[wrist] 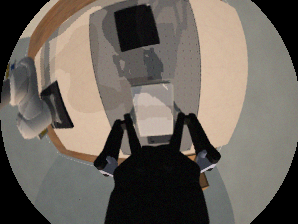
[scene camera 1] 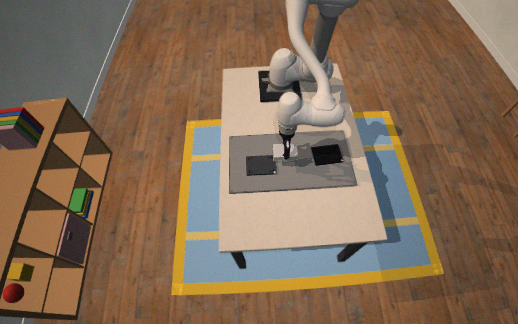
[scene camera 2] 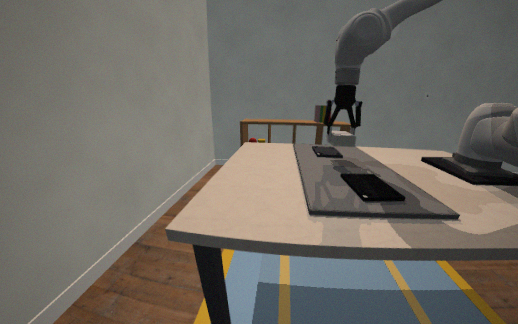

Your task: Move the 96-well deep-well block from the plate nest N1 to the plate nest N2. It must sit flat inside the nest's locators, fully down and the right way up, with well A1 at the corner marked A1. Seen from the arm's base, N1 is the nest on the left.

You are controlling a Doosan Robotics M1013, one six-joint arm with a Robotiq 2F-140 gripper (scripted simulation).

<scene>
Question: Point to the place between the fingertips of the gripper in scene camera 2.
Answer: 339,142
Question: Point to a 96-well deep-well block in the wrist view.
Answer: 153,102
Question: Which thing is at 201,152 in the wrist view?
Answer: The gripper.
</scene>
